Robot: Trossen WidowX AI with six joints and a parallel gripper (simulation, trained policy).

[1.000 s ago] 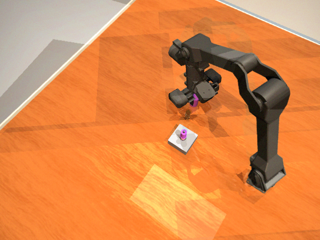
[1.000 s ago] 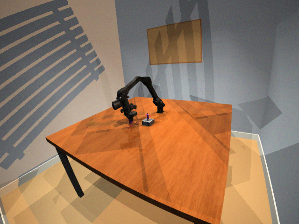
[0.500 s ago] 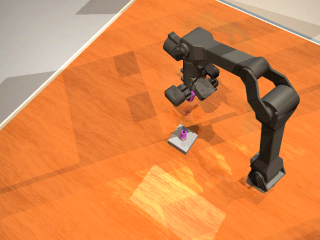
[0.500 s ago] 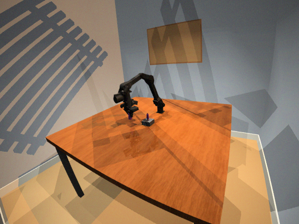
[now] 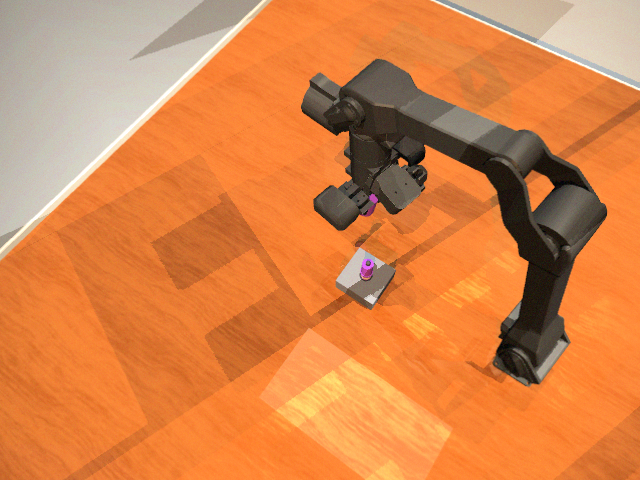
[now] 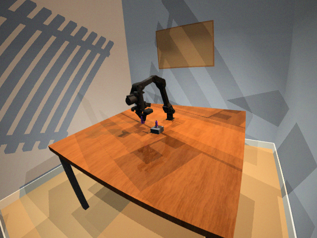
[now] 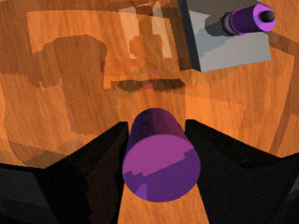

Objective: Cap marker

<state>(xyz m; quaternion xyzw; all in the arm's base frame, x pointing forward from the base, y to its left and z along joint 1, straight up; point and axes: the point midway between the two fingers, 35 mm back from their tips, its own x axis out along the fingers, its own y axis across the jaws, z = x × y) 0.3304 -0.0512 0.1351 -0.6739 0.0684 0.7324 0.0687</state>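
My gripper tip is now 5 cm past the purple marker, 8 cm to the right of it and 3 cm above it. Round my gripper tip: purple cap (1 cm ahead, 1 cm above); grey holder block (5 cm behind, 8 cm to the left, 8 cm below).
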